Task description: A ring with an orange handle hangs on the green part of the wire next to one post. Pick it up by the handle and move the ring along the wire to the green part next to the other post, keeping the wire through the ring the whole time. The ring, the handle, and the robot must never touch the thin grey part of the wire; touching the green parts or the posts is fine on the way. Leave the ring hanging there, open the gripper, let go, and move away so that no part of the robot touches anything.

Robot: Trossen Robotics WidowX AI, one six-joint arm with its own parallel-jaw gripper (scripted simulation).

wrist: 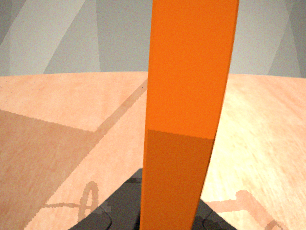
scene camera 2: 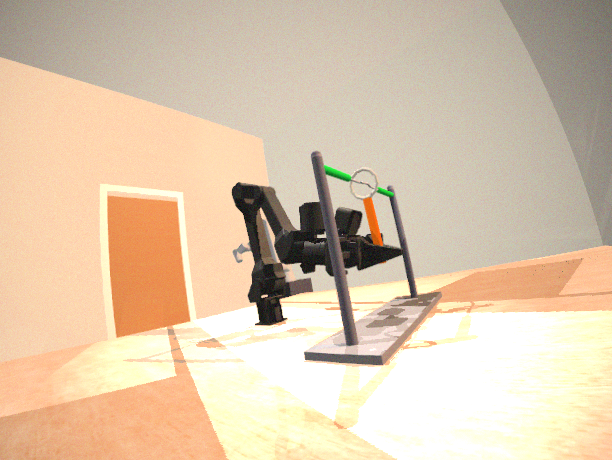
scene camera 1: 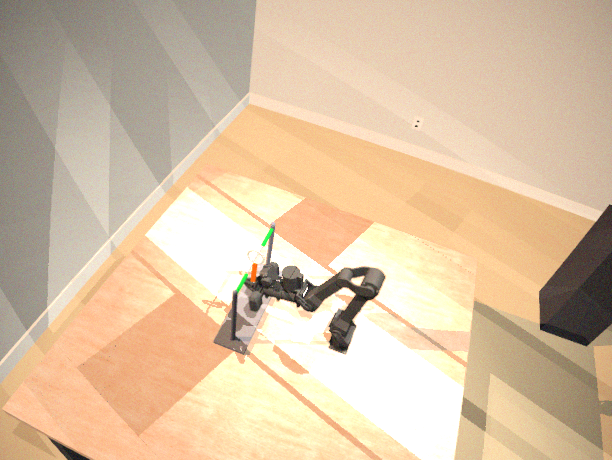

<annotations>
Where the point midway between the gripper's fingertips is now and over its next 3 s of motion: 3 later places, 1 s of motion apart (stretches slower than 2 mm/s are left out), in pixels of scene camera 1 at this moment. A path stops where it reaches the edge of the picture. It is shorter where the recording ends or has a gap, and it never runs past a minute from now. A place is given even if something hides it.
My gripper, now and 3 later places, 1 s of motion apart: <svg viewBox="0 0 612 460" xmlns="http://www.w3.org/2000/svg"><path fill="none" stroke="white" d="M241 280L239 283L238 293L234 299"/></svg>
</annotations>
